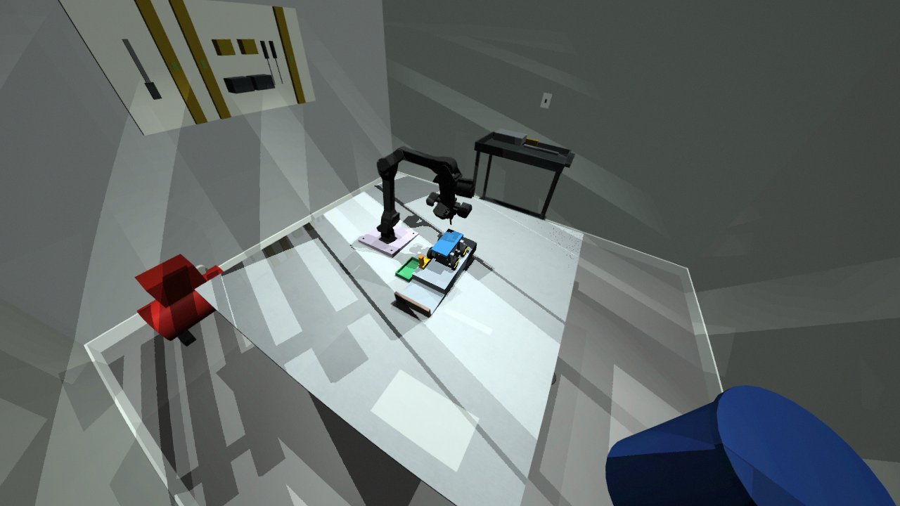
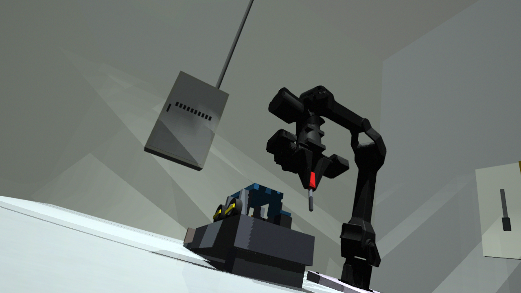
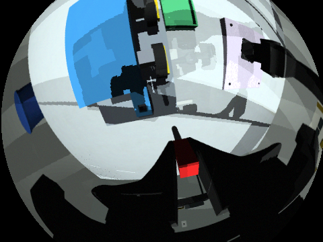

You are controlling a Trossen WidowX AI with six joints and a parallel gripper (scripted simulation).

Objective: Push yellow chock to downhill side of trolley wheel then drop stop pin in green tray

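My gripper tip is 40 mm past the green tray, 220 mm to the left of it and 180 mm above it. Also, from my gripper tip: stop pin (right at my gripper tip); grey ramp (70 mm ahead, 120 mm to the right, 130 mm below); blue trolley (70 mm ahead, 110 mm to the right, 60 mm below).
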